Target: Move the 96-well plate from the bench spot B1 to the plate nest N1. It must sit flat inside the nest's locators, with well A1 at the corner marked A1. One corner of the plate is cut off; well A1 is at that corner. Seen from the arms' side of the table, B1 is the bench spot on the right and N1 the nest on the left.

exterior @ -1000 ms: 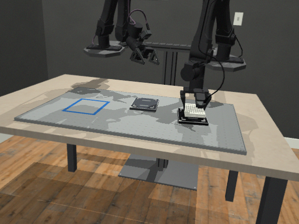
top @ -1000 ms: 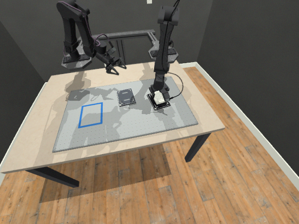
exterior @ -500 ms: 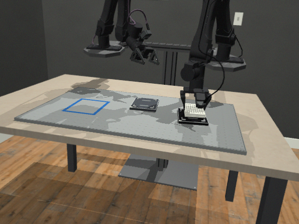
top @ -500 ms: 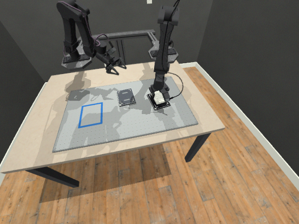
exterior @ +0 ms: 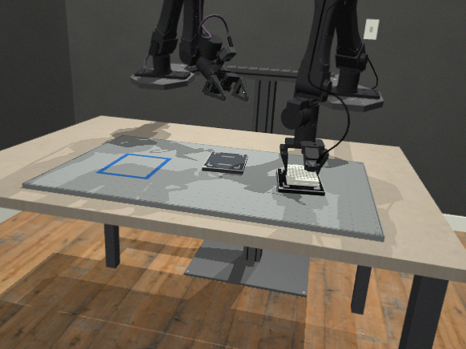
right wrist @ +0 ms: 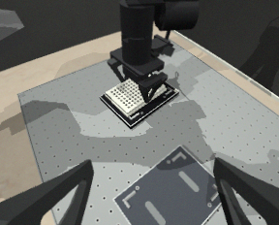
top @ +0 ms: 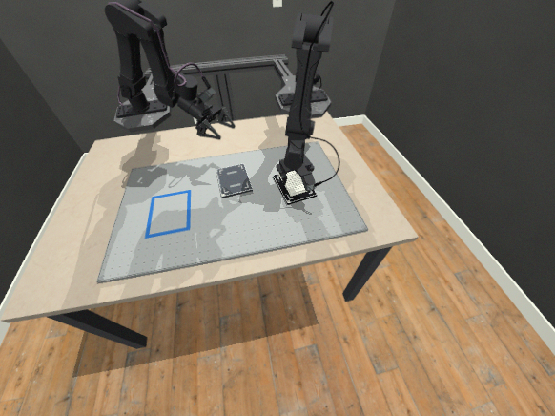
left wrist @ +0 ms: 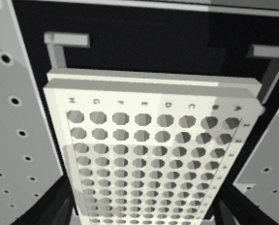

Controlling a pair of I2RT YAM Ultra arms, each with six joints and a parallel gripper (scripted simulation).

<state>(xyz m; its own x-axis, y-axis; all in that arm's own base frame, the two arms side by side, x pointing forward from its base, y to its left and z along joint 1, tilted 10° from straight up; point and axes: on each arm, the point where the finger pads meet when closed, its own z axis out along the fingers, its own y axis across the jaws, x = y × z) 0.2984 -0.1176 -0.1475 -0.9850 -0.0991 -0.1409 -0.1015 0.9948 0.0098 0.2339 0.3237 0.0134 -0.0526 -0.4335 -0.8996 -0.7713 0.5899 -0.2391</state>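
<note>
Now: left hand 1 cm above the white 96-well plate. Also, from my left hand: black plate nest: 2 cm below, 1 cm ahead.
</note>
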